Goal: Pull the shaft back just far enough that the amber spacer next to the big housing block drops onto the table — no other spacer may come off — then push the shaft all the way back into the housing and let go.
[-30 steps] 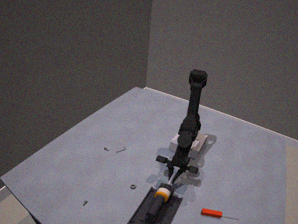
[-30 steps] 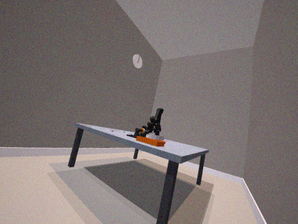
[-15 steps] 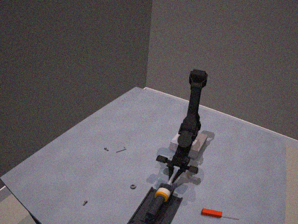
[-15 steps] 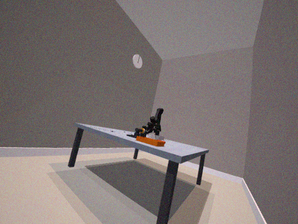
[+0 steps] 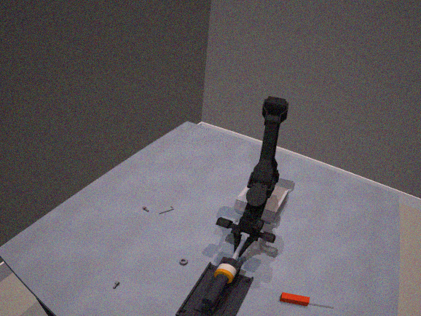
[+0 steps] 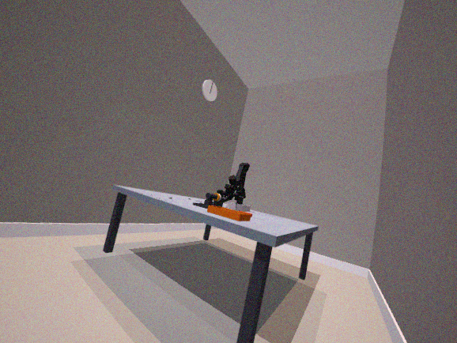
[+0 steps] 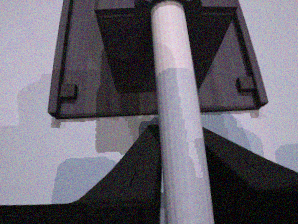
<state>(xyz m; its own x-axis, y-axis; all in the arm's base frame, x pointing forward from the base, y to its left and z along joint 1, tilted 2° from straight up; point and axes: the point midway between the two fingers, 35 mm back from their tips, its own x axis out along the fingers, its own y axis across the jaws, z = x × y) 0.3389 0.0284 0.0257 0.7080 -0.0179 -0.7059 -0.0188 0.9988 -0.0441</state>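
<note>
My gripper tip is 40 mm short of the pale grey shaft and 30 mm below it. From my gripper tip the other things lie so: thin hex key: 320 mm to the right, 140 mm behind, 50 mm below; then red-handled screwdriver: 270 mm to the left, 50 mm below, 50 mm ahead.
</note>
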